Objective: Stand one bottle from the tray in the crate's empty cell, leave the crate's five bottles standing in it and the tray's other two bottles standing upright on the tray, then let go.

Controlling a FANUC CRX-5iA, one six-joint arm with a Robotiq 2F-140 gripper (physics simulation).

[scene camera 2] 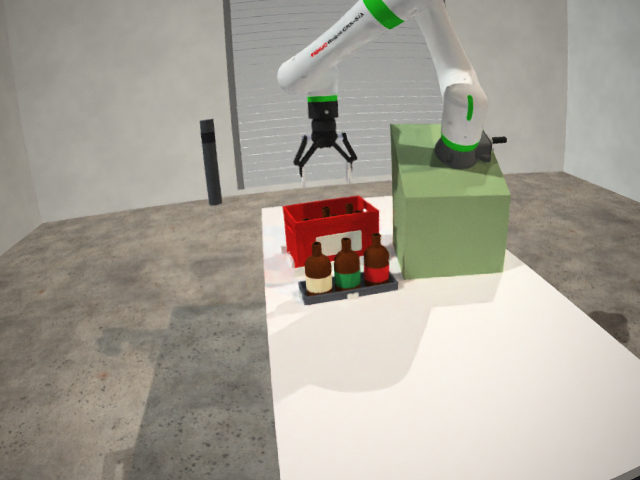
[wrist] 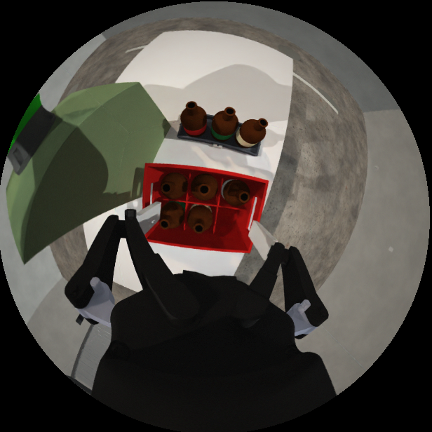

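Seen in the pictures: gripper, fingertip midpoint: [scene camera 2: 326, 184]; arm's base, origin of the base link: [scene camera 2: 456, 153].
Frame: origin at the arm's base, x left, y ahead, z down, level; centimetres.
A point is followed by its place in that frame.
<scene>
My gripper [scene camera 2: 326, 181] @[x -6.8, y 41.9, z 9.7 cm] [wrist: 206, 219] is open and empty, pointing down above the red crate [scene camera 2: 330, 230] @[x 1.3, y 42.3, z 22.4 cm] [wrist: 207, 170]. Five brown bottles stand in the crate; its empty cell [wrist: 231, 225] is the lower right one in the wrist view. Three brown bottles stand upright on the dark tray [scene camera 2: 330, 297] @[x 21.7, y 45.0, z 34.4 cm] [wrist: 218, 145]: a cream-labelled bottle [scene camera 2: 317, 271] @[x 20.8, y 48.1, z 26.4 cm] [wrist: 251, 132], a green-labelled bottle [scene camera 2: 346, 266] @[x 19.7, y 40.0, z 26.3 cm] [wrist: 224, 124] in the middle, and a red-labelled bottle [scene camera 2: 376, 260] @[x 18.1, y 31.3, z 26.1 cm] [wrist: 193, 120]. In the scene view the crate wall hides most of the crate's bottles.
The green pedestal [scene camera 2: 453, 235] @[x 15.1, y 6.7, z 22.0 cm] [wrist: 125, 120] carries the arm's base and stands beside the crate and tray. The white table [scene camera 2: 361, 428] @[x 71.5, y 44.3, z 35.7 cm] [wrist: 210, 52] bears the crate and tray, close to its left edge in the scene view. A dark post [scene camera 2: 211, 167] rises beyond that edge.
</scene>
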